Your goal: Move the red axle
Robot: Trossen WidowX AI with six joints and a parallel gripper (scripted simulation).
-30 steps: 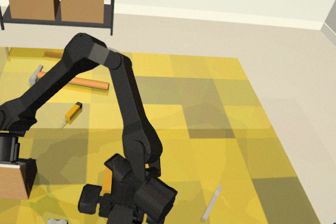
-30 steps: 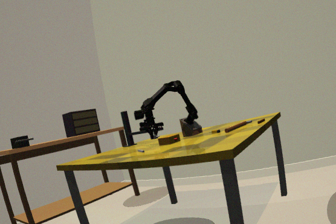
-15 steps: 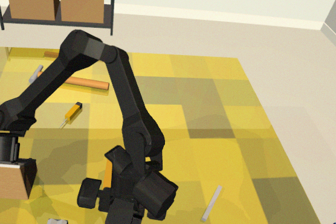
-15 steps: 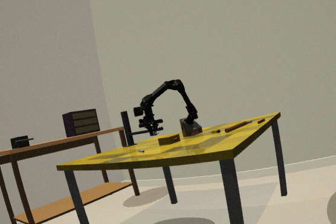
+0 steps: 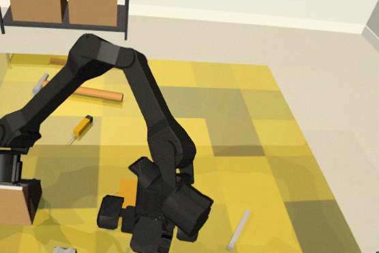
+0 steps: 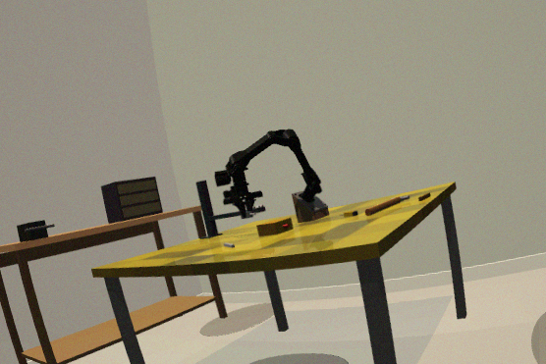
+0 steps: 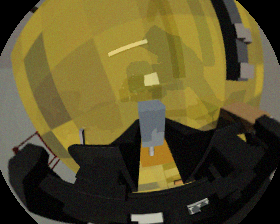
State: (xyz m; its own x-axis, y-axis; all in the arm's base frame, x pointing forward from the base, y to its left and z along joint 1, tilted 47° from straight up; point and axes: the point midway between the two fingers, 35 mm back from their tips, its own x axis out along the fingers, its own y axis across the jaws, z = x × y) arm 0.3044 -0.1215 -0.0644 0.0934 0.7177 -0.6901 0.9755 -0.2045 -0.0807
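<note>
Right now my gripper tip is 13 cm to the right of the orange beam and 6 cm above it. Also, from my gripper tip: brown stick (72 cm to the left, 26 cm behind, 8 cm below); yellow screwdriver (40 cm to the left, 17 cm behind, 8 cm below).
</note>
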